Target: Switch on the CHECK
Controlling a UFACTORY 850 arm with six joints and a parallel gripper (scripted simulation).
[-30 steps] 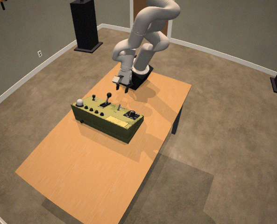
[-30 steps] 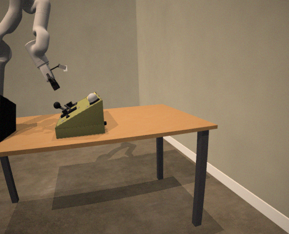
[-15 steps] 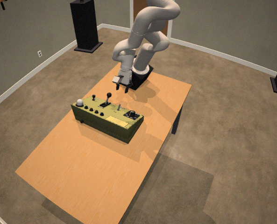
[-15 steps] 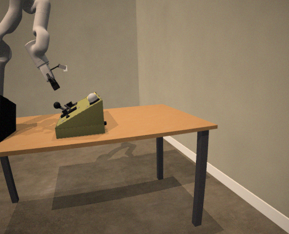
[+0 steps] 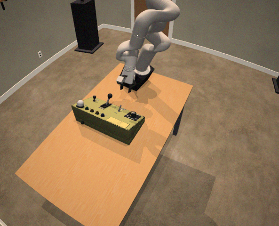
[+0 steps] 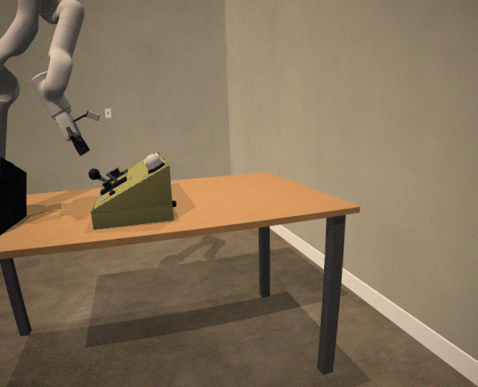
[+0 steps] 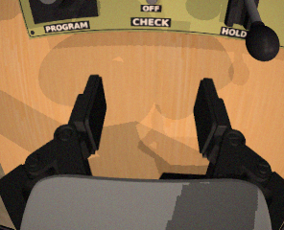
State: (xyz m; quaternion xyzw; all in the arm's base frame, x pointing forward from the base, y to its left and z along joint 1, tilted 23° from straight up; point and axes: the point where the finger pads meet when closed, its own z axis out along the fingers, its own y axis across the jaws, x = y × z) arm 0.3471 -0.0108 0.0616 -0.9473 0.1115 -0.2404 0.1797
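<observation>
The check toggle is 12 cm below my hand, 10 cm ahead of it and 1 cm to the right of it. Round my hand: rotary selector: 13 cm ahead, 11 cm below, 10 cm to the left; then cycle lever: 13 cm to the right, 11 cm below, 6 cm ahead; then olive-green console: 14 cm below, 13 cm ahead, 8 cm to the right.
</observation>
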